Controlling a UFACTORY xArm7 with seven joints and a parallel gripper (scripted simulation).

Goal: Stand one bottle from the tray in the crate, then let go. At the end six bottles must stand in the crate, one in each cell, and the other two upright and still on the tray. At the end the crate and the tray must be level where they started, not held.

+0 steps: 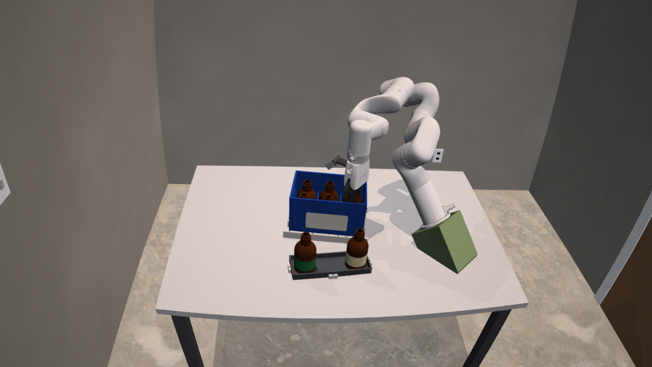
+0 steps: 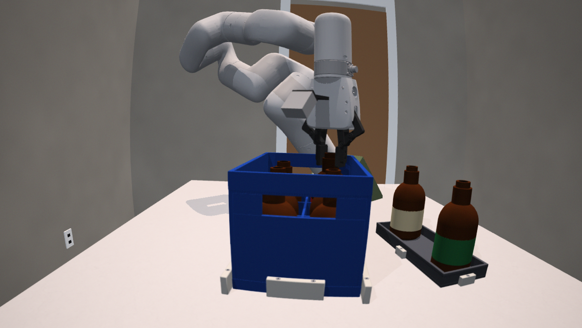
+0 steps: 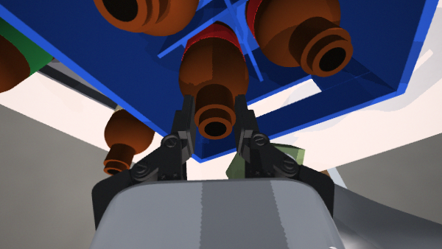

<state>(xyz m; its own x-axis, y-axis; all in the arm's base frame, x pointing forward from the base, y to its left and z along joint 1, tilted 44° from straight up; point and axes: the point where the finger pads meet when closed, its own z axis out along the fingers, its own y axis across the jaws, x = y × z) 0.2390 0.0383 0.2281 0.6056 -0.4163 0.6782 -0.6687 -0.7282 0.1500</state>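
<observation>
Now: the red-labelled bottle 70 mm below my hand. Round my hand: blue crate 90 mm below, 70 mm to the right, 70 mm ahead; then dark tray 170 mm to the left, 170 mm below, 120 mm ahead.
</observation>
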